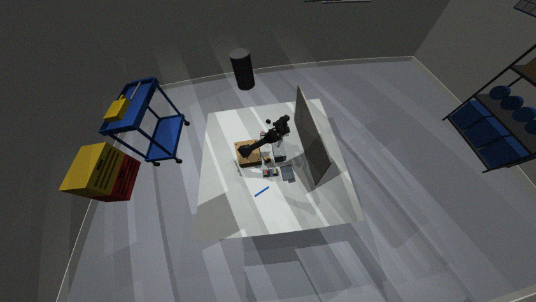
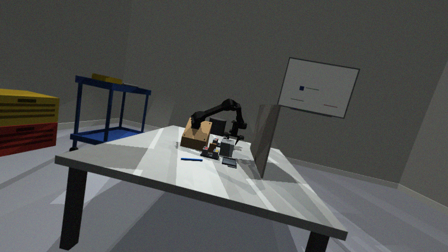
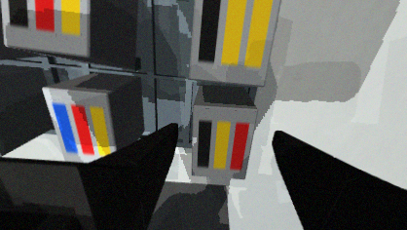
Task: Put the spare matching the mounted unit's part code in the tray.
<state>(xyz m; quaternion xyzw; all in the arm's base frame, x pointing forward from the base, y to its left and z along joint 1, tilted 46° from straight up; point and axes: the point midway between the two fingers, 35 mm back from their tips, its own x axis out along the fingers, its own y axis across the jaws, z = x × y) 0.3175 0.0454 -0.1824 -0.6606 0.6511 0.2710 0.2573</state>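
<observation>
Now: gripper tip right at the grey spare block. Also, from my gripper tip: flat grey tray 1 cm ahead, 36 cm to the right, 4 cm below; tall upright panel 21 cm ahead, 16 cm to the right, 19 cm above; grey mounted unit 3 cm behind, 16 cm to the right, 1 cm above.
</observation>
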